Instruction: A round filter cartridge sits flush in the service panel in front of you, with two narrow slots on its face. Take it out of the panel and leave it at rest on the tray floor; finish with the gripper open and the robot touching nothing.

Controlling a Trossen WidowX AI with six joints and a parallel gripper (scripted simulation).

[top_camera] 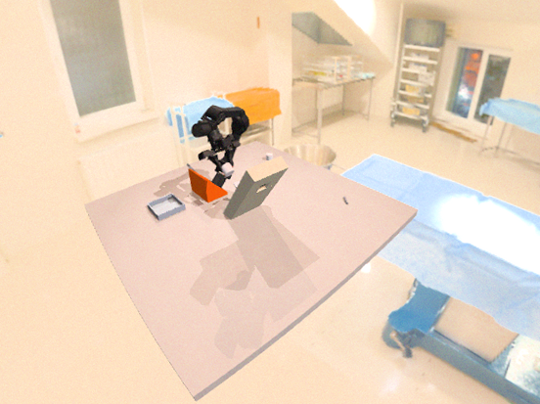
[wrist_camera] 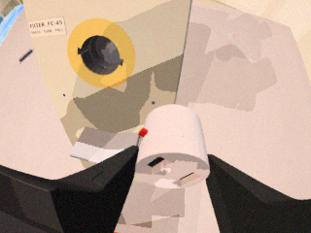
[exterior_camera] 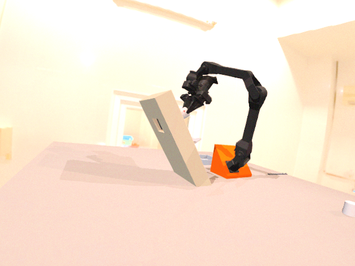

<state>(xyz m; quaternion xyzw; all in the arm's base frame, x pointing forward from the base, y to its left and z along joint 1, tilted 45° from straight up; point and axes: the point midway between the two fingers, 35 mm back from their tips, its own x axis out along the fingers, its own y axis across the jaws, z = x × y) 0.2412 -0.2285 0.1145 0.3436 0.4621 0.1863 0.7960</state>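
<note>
The blue-grey tray lies 30 cm behind my gripper tip, 21 cm to the right of it and 25 cm below it. Round my gripper tip: service panel (6 cm ahead, 8 cm to the left, 11 cm below); then white filter cartridge (right at my gripper tip); then dark item (27 cm ahead, 52 cm to the left, 26 cm below).
</note>
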